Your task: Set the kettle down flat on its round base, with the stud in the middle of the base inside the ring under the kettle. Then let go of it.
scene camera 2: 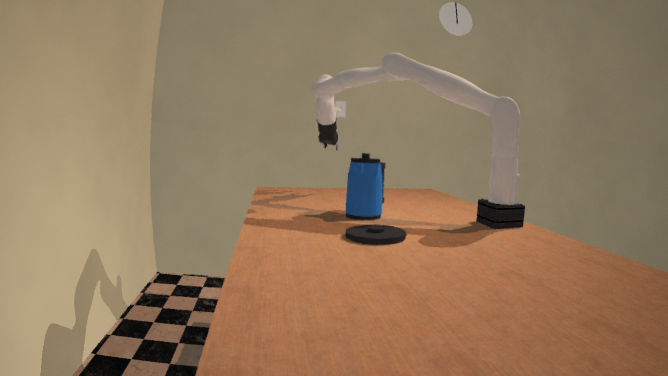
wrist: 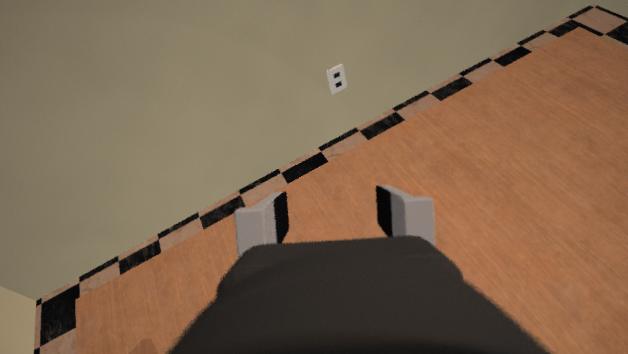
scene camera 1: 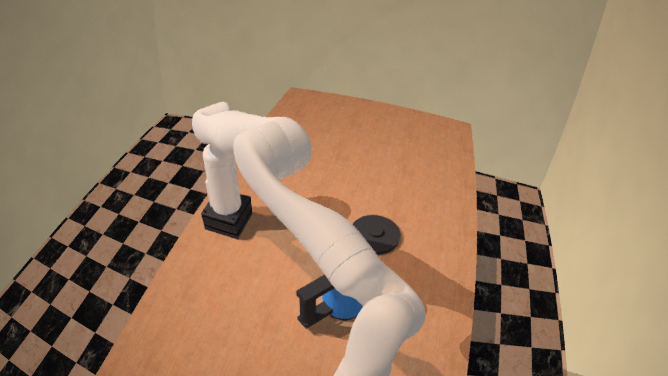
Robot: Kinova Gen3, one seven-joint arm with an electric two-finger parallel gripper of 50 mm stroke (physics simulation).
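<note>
The blue kettle (scene camera 1: 343, 304) (scene camera 2: 364, 190) with a black lid and a black handle (scene camera 1: 308, 305) stands upright on the table, apart from the base. In the scene camera 1 view the arm covers part of it. The round black base (scene camera 1: 391, 240) (scene camera 2: 354, 235) lies flat on the table, with its stud (scene camera 1: 376, 233) (scene camera 2: 376, 230) in the middle. The ring under the kettle is hidden. My gripper (scene camera 2: 331, 147) (wrist: 332, 207) is open and empty, above and to the left of the kettle's lid in the scene camera 2 view. The kettle does not show in the wrist view.
The wooden table (scene camera 1: 400, 150) (scene camera 2: 425, 310) (wrist: 500, 150) bears the arm's black mount (scene camera 1: 227, 217) (scene camera 2: 500, 213) on one side. My arm (scene camera 1: 320, 225) (scene camera 2: 440, 80) reaches over the table in the scene views. Walls stand beyond the table.
</note>
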